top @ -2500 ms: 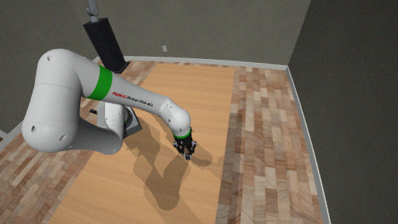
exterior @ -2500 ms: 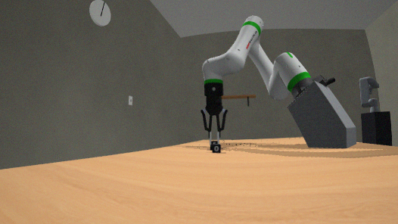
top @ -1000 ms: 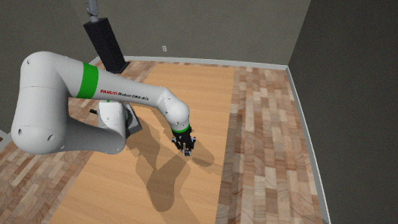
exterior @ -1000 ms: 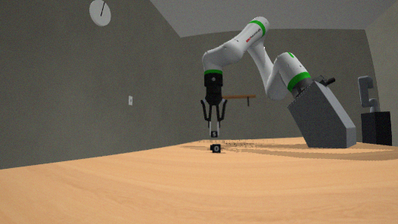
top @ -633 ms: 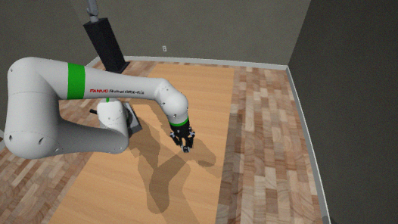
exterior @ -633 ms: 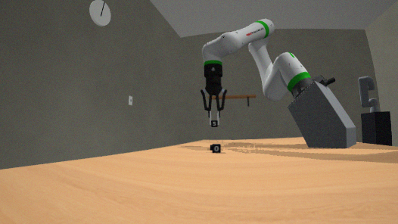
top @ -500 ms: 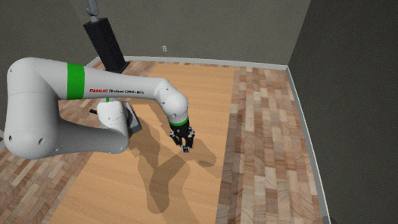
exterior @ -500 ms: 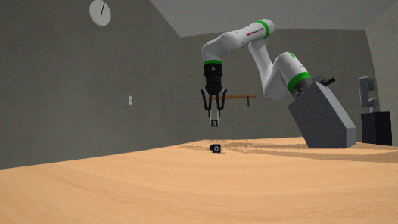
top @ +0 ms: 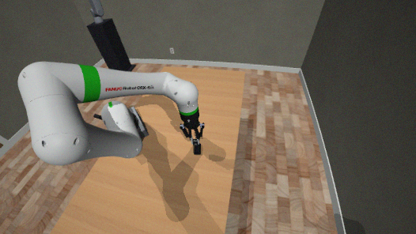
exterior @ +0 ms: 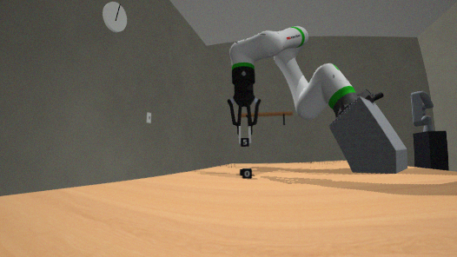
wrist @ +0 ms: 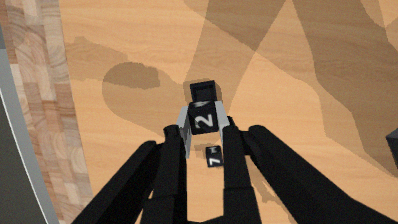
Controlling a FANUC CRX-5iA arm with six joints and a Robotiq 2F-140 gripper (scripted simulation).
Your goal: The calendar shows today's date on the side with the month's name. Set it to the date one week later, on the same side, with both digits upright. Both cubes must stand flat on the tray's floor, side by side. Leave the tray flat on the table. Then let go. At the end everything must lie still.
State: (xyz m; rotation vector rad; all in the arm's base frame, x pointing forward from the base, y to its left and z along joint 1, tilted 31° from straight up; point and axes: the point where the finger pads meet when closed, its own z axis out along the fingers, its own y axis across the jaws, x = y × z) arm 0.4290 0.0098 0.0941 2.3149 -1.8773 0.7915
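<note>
My gripper is now 14 cm above the black tray, 2 cm to the right of it and 1 cm past it. Round my hand: black calendar cube 3 cm below; black cube 13 cm to the left, 13 cm below, 2 cm behind.
</note>
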